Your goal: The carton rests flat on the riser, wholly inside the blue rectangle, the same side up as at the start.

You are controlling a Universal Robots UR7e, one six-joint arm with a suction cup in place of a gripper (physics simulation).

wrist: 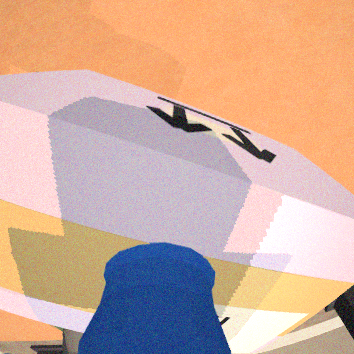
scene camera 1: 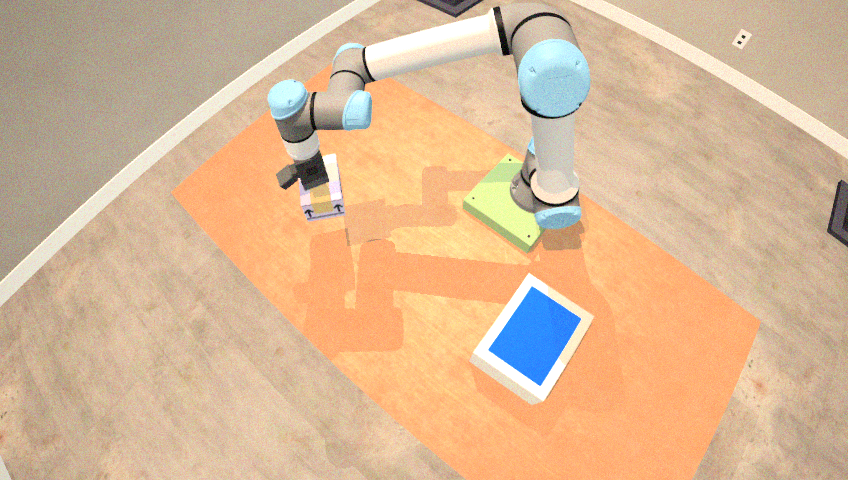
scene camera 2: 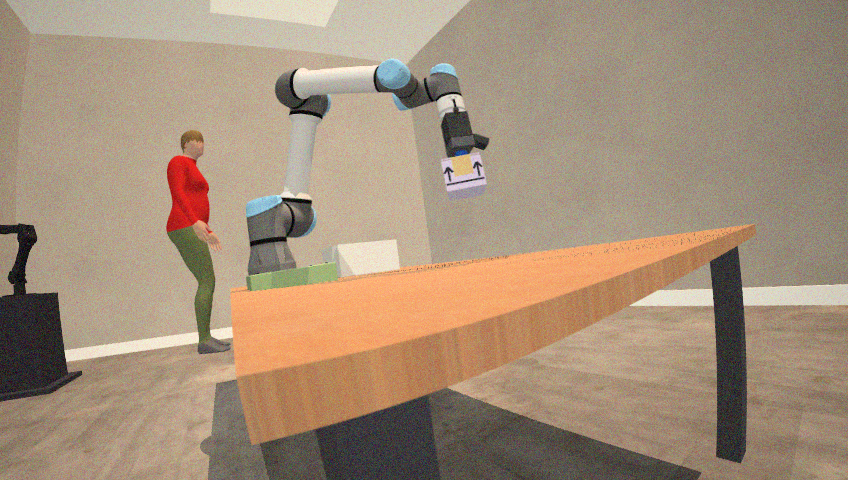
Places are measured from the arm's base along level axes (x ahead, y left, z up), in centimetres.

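Pixels of known places: hand, its tool point: [wrist: 162, 248]; arm's base, origin of its link: [scene camera 2: 272, 272].
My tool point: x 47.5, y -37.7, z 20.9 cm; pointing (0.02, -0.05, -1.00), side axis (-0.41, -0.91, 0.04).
Ahead of a thing's pixels: the offset from my tool point to its top centre. Level surfaces: height alone.
The lavender carton @(dz +1.7, dx -1.0, dy -0.2 cm) [scene camera 1: 321, 205] [scene camera 2: 464, 176] [wrist: 150, 170], with yellow tape and black arrows pointing up, hangs in the air above the table, slightly tilted. My suction gripper [scene camera 1: 315, 179] [scene camera 2: 461, 153] [wrist: 160, 295] holds it by its top face; the blue cup touches the carton in scene camera 2, and its contact is partly hidden in the wrist view. The white riser @(dz -13.5, dx -9.5, dy +62.8 cm) [scene camera 1: 505, 375] [scene camera 2: 371, 258] stands on the table, well apart from the carton. The blue rectangle @(dz -13.5, dx -9.5, dy +62.8 cm) [scene camera 1: 534, 336] lies on the riser's top and does not show in scene camera 2.
The arm's green base plate [scene camera 1: 496, 208] [scene camera 2: 291, 278] lies on the orange wooden table @(dz -25.5 cm) [scene camera 1: 672, 380] [scene camera 2: 416, 309], between the carton's side and the riser. A person in red [scene camera 2: 189, 193] stands behind the table. A dark robot on a black pedestal [scene camera 2: 29, 344] stands at the left.
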